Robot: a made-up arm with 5 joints. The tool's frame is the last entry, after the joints. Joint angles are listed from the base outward. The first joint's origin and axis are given. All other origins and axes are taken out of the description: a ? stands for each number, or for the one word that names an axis. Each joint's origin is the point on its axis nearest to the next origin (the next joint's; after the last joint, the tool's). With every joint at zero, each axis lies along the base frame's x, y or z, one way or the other. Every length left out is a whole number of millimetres.
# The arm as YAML. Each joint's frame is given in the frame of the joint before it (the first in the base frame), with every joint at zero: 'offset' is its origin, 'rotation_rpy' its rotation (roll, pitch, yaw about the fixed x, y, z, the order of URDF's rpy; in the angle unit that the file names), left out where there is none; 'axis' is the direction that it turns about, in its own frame. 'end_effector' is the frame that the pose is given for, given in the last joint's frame.
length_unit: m
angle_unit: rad
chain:
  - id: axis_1
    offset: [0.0, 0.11, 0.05]
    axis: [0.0, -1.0, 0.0]
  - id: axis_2
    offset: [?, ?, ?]
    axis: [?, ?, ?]
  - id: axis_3
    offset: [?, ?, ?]
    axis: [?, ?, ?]
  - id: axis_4
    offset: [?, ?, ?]
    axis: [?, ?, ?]
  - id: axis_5
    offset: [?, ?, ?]
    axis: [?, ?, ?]
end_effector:
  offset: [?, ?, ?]
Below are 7 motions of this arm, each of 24 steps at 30 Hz.
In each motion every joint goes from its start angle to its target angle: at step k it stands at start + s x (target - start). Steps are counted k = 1, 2, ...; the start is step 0. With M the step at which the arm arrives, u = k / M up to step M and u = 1 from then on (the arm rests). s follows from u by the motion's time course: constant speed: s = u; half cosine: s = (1 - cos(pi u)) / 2; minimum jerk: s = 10 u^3 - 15 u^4 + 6 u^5.
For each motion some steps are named. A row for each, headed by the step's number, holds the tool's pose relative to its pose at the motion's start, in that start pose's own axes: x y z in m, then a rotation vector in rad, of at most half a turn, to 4 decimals.
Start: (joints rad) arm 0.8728 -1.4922 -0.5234 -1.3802 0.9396
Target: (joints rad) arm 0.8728 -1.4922 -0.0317 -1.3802 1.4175
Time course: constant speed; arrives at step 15
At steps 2, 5, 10, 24:
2: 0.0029 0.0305 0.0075 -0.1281 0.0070 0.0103
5: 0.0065 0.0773 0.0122 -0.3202 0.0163 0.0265
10: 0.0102 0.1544 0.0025 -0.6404 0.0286 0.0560
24: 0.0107 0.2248 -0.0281 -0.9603 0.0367 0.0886

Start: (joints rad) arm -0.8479 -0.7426 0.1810 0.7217 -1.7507
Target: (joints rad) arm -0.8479 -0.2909 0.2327 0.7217 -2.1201
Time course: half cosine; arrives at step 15
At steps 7, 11, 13, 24:
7: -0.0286 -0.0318 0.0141 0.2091 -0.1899 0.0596
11: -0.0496 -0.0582 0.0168 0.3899 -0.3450 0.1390
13: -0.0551 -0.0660 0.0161 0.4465 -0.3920 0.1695
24: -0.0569 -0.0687 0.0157 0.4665 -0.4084 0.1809

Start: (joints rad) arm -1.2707 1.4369 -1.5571 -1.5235 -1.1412
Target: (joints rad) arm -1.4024 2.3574 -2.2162 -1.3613 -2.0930
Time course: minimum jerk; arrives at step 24
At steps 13, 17, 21, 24:
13: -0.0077 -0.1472 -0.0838 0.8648 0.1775 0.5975
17: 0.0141 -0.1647 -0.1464 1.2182 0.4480 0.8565
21: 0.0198 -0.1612 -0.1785 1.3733 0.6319 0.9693
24: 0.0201 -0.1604 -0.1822 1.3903 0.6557 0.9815

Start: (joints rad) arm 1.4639 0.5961 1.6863 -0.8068 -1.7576
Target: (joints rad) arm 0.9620 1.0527 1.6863 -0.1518 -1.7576
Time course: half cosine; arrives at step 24
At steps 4, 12, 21, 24:
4: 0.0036 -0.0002 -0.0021 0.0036 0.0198 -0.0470
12: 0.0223 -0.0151 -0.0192 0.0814 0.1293 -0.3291
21: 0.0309 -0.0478 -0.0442 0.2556 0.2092 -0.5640
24: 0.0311 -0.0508 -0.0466 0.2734 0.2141 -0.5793

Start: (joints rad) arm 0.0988 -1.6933 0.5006 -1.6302 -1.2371
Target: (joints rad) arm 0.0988 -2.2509 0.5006 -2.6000 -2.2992
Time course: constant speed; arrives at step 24
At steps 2, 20, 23, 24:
2: -0.0116 -0.0197 0.0003 0.0907 -0.0447 0.0098
20: -0.0525 -0.1725 -0.0735 0.9696 -0.3884 0.2512
23: -0.0458 -0.1873 -0.0945 1.1232 -0.4326 0.3145
24: -0.0428 -0.1913 -0.1016 1.1745 -0.4464 0.3368

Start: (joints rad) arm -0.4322 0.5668 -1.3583 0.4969 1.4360
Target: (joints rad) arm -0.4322 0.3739 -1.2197 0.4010 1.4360
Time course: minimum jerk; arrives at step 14
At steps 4, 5, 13, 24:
4: 0.0004 -0.0056 -0.0067 0.0335 0.0083 0.0038
5: 0.0007 -0.0094 -0.0114 0.0569 0.0138 0.0068
13: 0.0026 -0.0328 -0.0471 0.2263 0.0472 0.0378
24: 0.0026 -0.0328 -0.0473 0.2270 0.0473 0.0380

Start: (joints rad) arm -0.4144 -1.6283 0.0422 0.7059 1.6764
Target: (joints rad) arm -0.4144 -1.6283 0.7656 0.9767 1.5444
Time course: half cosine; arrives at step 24
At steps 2, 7, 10, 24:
2: 0.0006 0.0003 -0.0009 0.0103 -0.0056 0.0088
7: 0.0071 0.0040 -0.0101 0.1204 -0.0624 0.0999
10: 0.0136 0.0085 -0.0197 0.2327 -0.1153 0.1866
24: 0.0376 0.0351 -0.0565 0.6695 -0.2797 0.4761

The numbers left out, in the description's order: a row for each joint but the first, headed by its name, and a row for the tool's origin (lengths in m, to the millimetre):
axis_2: xyz -0.03 0.0 0.1, axis 0.0 0.0 -1.0
axis_3: xyz -0.08 0.11 0.0, axis 0.0 1.0 0.0
axis_4: xyz 0.1 0.0 0.1, axis 0.0 0.0 1.0
axis_5: xyz 0.05 -0.05 0.0, axis -1.0 0.0 0.0
tool: xyz 0.0 -0.05 0.18

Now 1 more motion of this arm.
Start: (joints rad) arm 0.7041 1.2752 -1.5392 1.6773 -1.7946
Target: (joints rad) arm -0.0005 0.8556 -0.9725 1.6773 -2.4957
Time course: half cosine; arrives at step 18
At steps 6, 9, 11, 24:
6: 0.0630 -0.0775 -0.0290 0.3656 0.2013 0.0493
9: 0.1183 -0.1443 -0.0918 0.7448 0.4120 0.0393
11: 0.1445 -0.1792 -0.1502 1.0087 0.5578 -0.0030
24: 0.1577 -0.2134 -0.2776 1.5181 0.8327 -0.1697

